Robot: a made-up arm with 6 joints. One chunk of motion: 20 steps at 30 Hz.
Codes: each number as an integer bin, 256 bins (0 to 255) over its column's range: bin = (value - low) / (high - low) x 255, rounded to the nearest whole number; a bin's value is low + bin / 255 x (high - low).
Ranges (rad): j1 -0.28..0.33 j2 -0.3..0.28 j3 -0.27..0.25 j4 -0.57..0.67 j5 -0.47..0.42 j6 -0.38..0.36
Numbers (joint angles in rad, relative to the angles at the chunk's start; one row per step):
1: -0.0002 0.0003 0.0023 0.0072 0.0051 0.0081
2: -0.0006 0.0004 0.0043 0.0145 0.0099 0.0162
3: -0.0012 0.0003 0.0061 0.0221 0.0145 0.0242
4: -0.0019 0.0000 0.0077 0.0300 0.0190 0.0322
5: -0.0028 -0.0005 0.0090 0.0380 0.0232 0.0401
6: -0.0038 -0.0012 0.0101 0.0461 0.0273 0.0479
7: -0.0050 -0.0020 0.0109 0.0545 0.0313 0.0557
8: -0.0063 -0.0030 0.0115 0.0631 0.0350 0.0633
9: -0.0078 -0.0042 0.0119 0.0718 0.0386 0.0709
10: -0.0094 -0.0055 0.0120 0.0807 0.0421 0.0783
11: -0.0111 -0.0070 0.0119 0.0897 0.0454 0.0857
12: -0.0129 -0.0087 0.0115 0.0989 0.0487 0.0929
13: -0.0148 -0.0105 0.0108 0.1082 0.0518 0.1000
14: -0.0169 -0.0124 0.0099 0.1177 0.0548 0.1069
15: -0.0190 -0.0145 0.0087 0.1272 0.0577 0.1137
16: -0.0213 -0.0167 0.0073 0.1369 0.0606 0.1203
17: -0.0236 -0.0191 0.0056 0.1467 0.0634 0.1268
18: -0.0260 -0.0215 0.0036 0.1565 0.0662 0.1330
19: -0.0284 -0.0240 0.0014 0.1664 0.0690 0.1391
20: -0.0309 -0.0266 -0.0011 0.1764 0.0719 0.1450
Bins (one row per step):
1: 117 132 134 119 136 134
2: 117 132 135 120 137 137
3: 117 132 135 122 139 139
4: 116 132 136 123 140 142
5: 116 132 137 125 141 145
6: 115 131 137 127 142 147
7: 115 131 138 128 144 150
8: 114 131 138 130 145 153
9: 114 130 138 132 146 155
10: 113 129 138 134 147 158
11: 112 129 138 136 148 160
12: 112 128 138 138 149 163
13: 111 127 138 139 150 165
14: 110 126 137 141 150 168
15: 109 126 137 143 151 170
16: 108 125 136 145 152 172
17: 107 123 135 147 153 175
18: 106 122 134 149 154 177
19: 105 121 133 151 154 179
20: 104 120 132 153 155 181

